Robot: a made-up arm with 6 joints.
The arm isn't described. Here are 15 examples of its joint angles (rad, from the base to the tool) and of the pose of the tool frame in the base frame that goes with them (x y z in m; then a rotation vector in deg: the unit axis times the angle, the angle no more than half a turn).
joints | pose
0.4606 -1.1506 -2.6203 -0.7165 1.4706 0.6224 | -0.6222 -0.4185 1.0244 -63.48 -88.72 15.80
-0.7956 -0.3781 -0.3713 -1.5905 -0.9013 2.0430 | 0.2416 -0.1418 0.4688 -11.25 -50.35 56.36
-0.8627 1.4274 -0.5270 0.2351 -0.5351 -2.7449 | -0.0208 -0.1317 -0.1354 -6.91 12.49 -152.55
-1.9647 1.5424 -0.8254 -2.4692 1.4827 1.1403 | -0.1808 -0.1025 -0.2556 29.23 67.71 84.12
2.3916 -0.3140 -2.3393 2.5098 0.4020 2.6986 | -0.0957 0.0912 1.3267 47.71 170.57 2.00
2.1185 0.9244 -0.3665 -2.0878 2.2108 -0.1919 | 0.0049 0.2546 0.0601 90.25 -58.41 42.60
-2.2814 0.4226 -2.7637 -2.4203 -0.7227 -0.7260 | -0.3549 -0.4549 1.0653 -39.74 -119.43 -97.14
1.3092 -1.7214 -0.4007 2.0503 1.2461 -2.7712 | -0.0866 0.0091 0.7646 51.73 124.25 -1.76
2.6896 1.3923 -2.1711 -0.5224 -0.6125 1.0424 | -0.8461 0.3307 0.1540 -55.56 53.85 -106.05
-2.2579 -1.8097 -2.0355 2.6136 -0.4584 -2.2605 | 0.4205 0.6310 0.7120 157.49 -45.34 24.49
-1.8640 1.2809 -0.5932 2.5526 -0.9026 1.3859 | -0.1504 -0.0588 0.0551 37.48 -87.43 123.05
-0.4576 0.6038 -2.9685 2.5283 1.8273 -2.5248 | 0.4166 -0.1607 1.1755 103.38 70.34 -7.45
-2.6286 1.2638 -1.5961 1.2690 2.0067 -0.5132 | -0.4963 -0.4171 -0.0225 -5.24 -104.45 -30.04
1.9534 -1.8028 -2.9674 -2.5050 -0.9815 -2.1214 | 0.2639 -0.8715 0.2595 -77.07 117.14 22.97
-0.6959 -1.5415 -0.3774 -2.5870 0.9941 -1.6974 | -0.0014 -0.1196 0.7756 -64.12 -141.00 -35.12
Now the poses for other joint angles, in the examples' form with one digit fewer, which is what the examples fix.
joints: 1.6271 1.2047 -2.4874 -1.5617 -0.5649 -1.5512
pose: -0.149 0.891 0.400 81.9 29.4 44.2
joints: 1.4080 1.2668 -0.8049 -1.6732 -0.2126 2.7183
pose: -0.061 0.209 -0.134 0.4 52.0 122.4
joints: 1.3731 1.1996 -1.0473 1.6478 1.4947 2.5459
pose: -0.043 0.374 -0.143 -12.1 89.0 -57.3
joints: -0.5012 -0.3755 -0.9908 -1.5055 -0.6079 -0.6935
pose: 0.377 -0.151 0.731 103.7 -40.5 -88.9
